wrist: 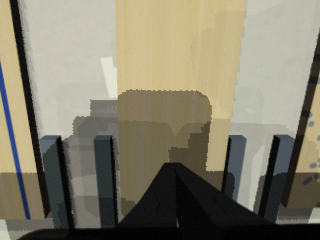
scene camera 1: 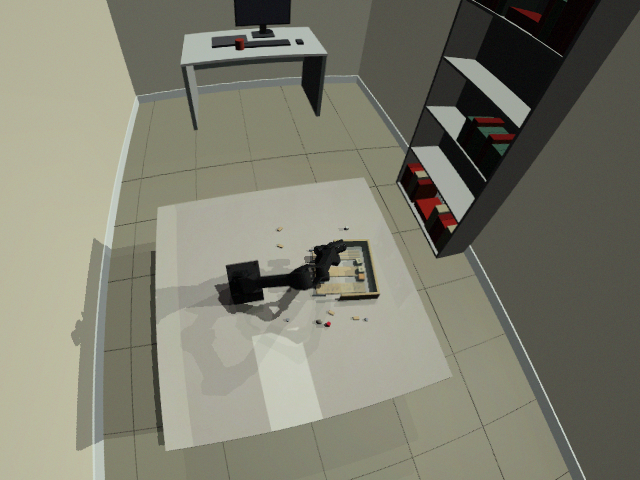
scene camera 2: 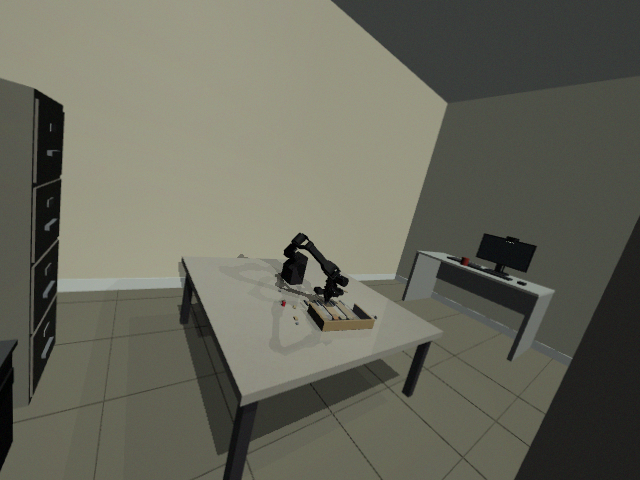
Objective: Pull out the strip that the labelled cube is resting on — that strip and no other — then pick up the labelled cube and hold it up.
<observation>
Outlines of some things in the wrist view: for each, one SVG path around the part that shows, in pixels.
The gripper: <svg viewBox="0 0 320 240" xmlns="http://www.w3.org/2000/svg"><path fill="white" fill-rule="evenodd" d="M17 239L320 240L320 223L276 224L270 222L240 203L235 202L183 164L164 163L140 201L114 227L41 229L29 232Z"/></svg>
A wooden strip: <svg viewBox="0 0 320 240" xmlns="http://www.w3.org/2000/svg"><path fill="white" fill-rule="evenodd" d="M115 0L121 215L128 214L140 201L164 163L181 163L221 191L241 51L246 0Z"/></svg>
</observation>
